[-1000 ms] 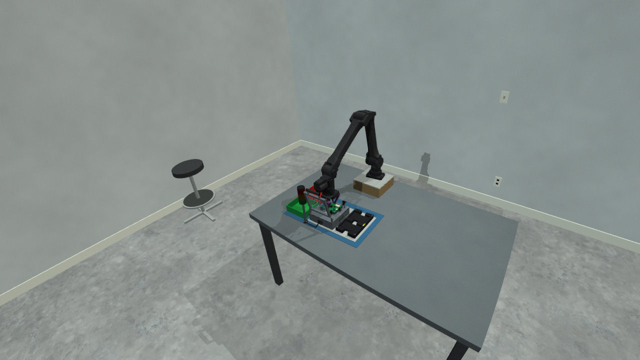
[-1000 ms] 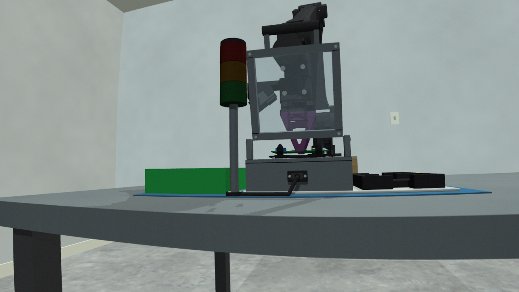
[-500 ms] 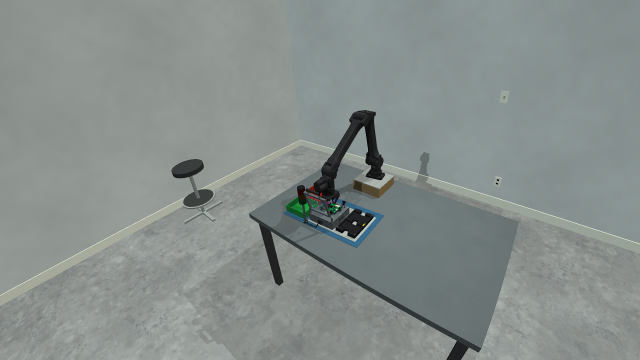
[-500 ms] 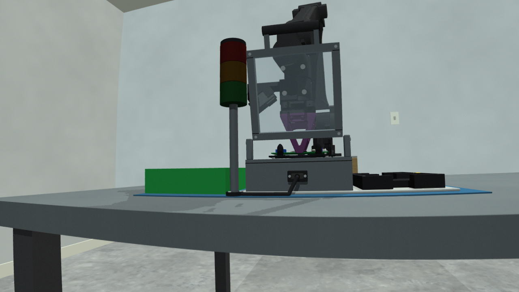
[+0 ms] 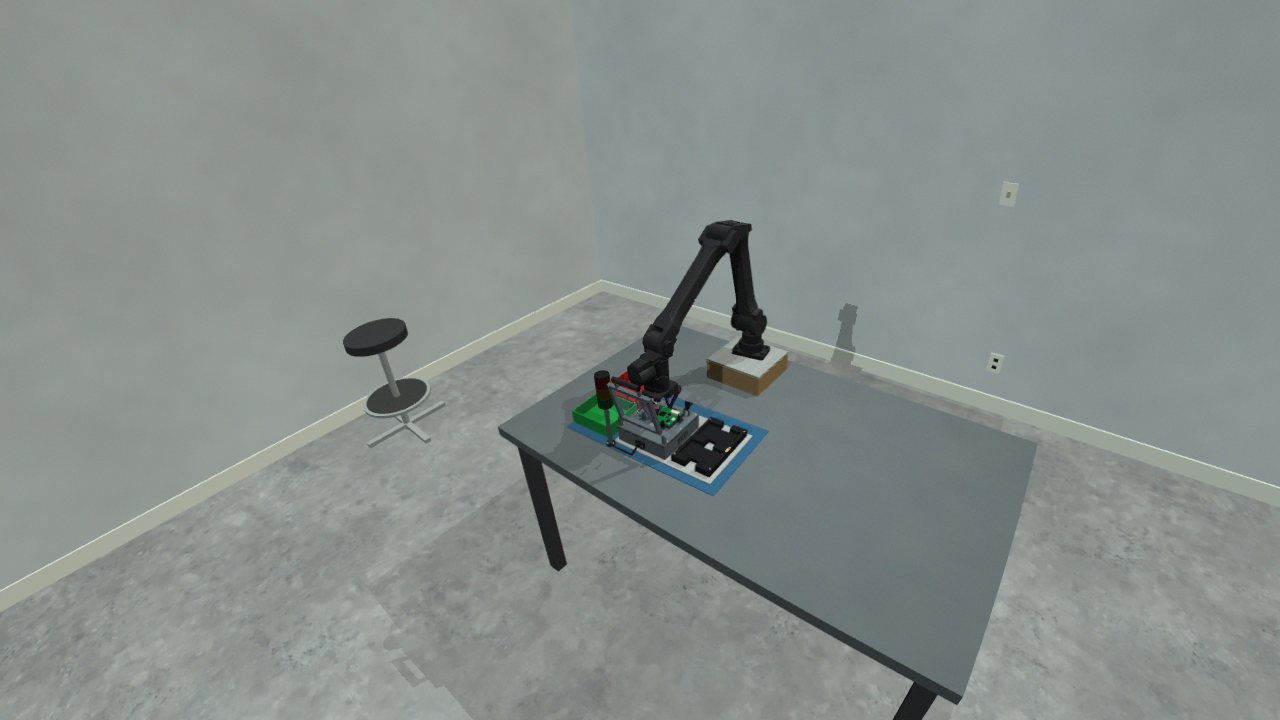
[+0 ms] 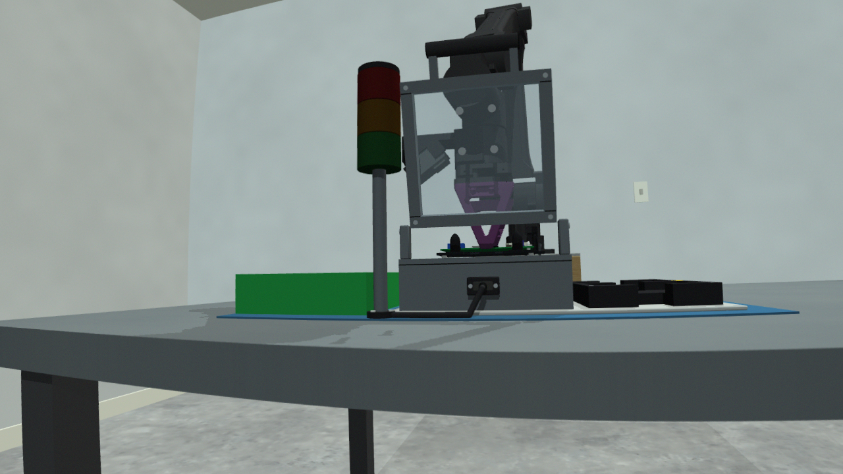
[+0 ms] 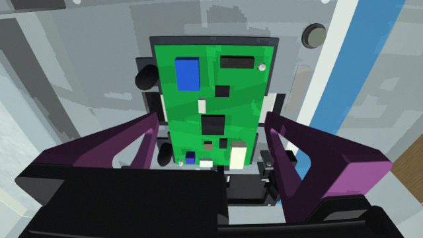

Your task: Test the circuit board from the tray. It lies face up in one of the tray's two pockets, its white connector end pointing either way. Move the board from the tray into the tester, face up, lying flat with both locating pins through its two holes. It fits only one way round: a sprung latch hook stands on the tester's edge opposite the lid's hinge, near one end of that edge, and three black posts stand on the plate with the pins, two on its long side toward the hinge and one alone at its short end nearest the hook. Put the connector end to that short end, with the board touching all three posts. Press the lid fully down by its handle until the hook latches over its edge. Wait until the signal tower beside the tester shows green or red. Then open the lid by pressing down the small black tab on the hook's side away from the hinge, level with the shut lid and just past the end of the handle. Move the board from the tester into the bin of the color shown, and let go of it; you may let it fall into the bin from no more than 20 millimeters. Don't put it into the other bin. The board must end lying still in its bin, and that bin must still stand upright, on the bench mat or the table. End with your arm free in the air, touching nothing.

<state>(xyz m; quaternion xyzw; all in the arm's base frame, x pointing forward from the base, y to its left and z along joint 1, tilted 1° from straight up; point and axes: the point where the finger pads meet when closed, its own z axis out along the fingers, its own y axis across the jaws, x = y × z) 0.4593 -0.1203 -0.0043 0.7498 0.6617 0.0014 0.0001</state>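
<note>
The green circuit board is right at my hand. From my hand the other things lie so: black tester plate: 1 cm to the left, 1 cm below, 1 cm ahead; black latch hook: 7 cm to the left, 6 cm behind, 1 cm above; clear lid: 12 cm ahead, 10 cm above, 2 cm to the right.
</note>
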